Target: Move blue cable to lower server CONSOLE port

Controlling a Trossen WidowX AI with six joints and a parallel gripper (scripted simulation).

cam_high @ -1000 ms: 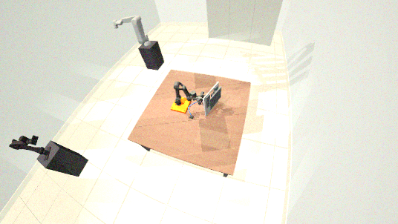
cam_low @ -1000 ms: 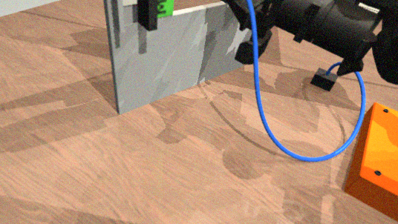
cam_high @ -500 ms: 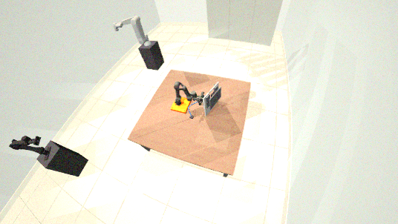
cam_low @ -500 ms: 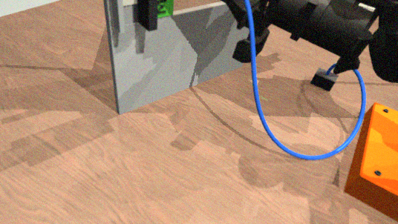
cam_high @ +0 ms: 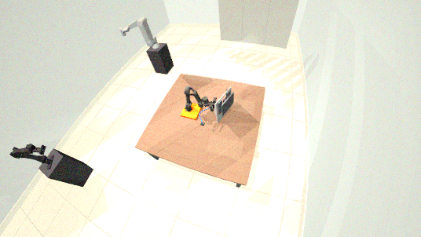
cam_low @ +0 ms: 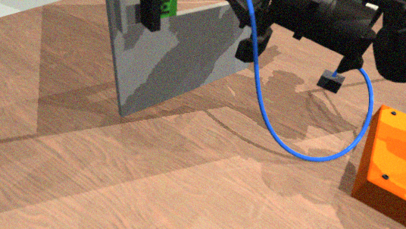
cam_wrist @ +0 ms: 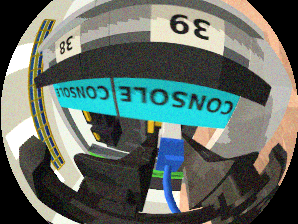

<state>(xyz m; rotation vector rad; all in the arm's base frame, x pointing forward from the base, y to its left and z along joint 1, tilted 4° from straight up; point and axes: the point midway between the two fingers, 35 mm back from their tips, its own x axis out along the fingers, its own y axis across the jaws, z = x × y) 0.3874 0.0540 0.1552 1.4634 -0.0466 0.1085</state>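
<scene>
Now: the plug right at my gripper tip. From my gripper tip the other things lie so: black anchor block (20 cm behind, 18 cm below, 17 cm to the right).
</scene>
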